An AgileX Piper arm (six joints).
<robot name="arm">
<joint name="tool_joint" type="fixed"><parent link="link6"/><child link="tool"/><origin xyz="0 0 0" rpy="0 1.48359 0"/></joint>
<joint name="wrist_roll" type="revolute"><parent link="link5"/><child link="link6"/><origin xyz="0.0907 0 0.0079" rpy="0 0 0"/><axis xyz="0.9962 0 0.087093"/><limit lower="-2.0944" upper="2.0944"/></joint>
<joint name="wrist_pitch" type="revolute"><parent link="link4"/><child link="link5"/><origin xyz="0 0 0" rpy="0 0 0"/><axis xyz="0 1 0"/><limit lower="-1.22" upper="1.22"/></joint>
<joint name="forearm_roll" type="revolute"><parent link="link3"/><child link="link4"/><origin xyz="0.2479 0 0.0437" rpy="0 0 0"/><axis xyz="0.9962 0 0.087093"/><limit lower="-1.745" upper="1.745"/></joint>
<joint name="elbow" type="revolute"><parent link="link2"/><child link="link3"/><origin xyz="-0.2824 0 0.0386" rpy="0 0 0"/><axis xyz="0 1 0"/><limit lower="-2.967" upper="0"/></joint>
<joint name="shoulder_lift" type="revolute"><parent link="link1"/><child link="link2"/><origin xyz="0 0 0" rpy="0 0 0"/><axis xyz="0 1 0"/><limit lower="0" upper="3.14"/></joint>
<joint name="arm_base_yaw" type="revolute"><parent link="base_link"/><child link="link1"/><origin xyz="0 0 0.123" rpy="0 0 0"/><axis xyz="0 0 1"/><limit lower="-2.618" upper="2.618"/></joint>
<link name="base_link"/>
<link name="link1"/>
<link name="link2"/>
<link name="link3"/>
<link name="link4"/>
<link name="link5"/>
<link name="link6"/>
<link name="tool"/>
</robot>
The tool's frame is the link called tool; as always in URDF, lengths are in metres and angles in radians.
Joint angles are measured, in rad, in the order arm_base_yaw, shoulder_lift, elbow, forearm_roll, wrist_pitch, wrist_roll. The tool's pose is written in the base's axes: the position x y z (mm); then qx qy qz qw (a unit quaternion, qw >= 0). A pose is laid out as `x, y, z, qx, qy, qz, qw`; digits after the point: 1 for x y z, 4 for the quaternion.
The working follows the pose.
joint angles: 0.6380 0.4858 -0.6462 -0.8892 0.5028 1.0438
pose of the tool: 92.7, 26.3, 364.5, -0.0240, 0.7343, 0.1483, 0.6620
Where each joint sits with the arm in this pose, in the base's axes (m; each line is computed from the numbers above, not from the rounded line before):
arm_base_yaw: 0.0000 0.0000 0.1230
shoulder_lift: 0.0000 0.0000 0.1230
elbow: -0.1861 -0.1380 0.2890
forearm_roll: 0.0048 0.0036 0.3717
wrist_pitch: 0.0048 0.0036 0.3717
wrist_roll: 0.0927 0.0263 0.3645
the tool: 0.0927 0.0263 0.3645

